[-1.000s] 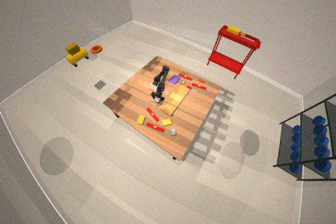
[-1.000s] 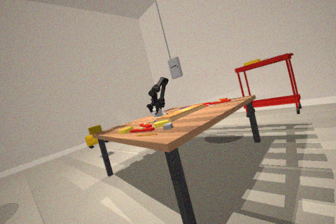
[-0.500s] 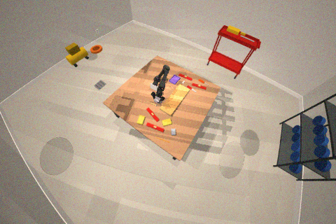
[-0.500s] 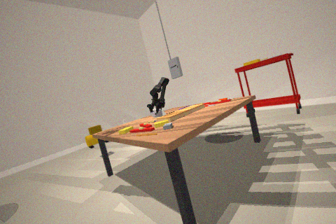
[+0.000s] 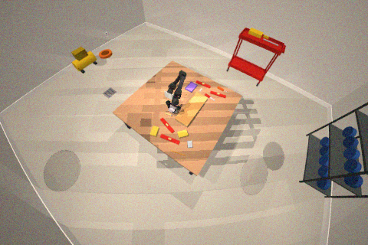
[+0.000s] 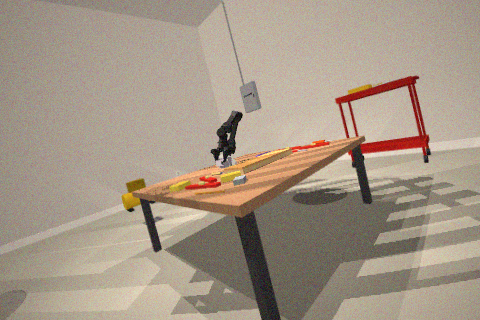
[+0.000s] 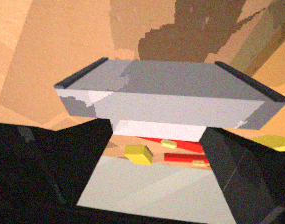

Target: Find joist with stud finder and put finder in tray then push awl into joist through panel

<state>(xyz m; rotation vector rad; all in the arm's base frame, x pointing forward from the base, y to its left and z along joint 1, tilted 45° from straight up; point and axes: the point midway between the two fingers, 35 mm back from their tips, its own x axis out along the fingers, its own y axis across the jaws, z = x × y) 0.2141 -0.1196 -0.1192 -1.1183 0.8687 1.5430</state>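
Now: gripper tip 10 mm to the right of the grey stud finder and 10 mm short of it. From my gripper tip the other things lie so: small grey block 430 mm ahead, 160 mm to the right, 60 mm below; then awl 70 mm below, 30 mm to the right, 10 mm ahead; then purple flat tray 520 mm to the left, 100 mm behind, 60 mm below.
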